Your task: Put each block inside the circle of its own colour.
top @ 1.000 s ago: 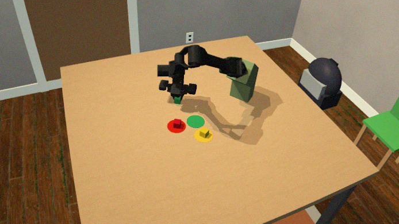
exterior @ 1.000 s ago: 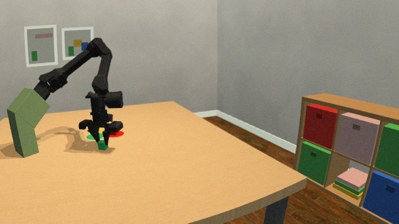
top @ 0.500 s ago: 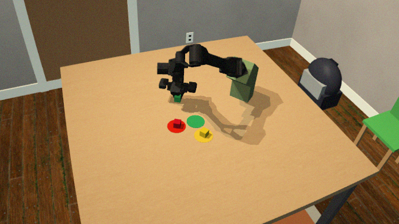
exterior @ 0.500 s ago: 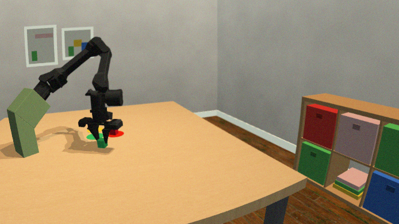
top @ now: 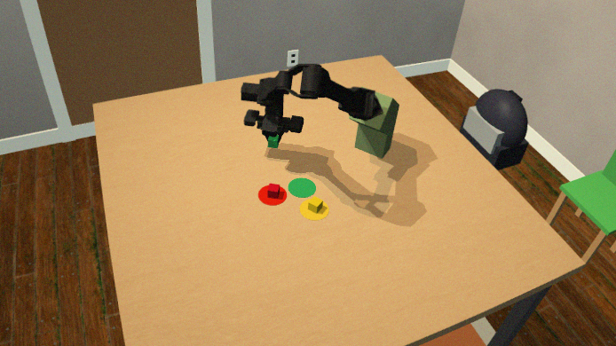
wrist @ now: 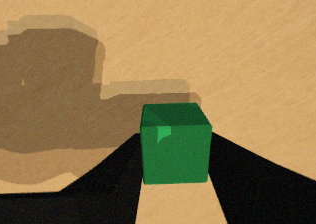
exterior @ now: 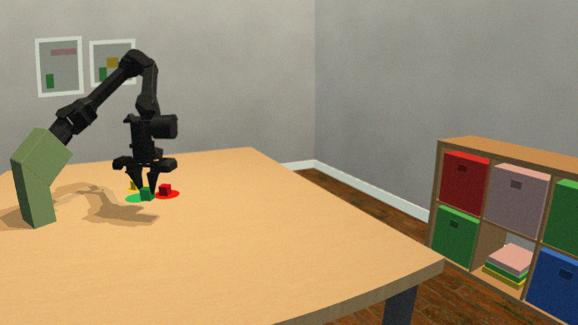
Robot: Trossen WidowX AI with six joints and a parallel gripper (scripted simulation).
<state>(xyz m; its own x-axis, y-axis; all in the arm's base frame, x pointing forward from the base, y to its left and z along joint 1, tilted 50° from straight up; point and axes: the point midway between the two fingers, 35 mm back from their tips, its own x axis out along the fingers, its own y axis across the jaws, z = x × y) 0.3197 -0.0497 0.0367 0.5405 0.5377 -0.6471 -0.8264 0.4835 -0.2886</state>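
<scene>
The green circle lies 90 mm behind my hand, 150 mm to the left of it and 100 mm below it. From my hand the other things lie so: red block (180 mm to the left, 90 mm below); then red circle (180 mm to the left, 100 mm below); then green block (40 mm below).
</scene>
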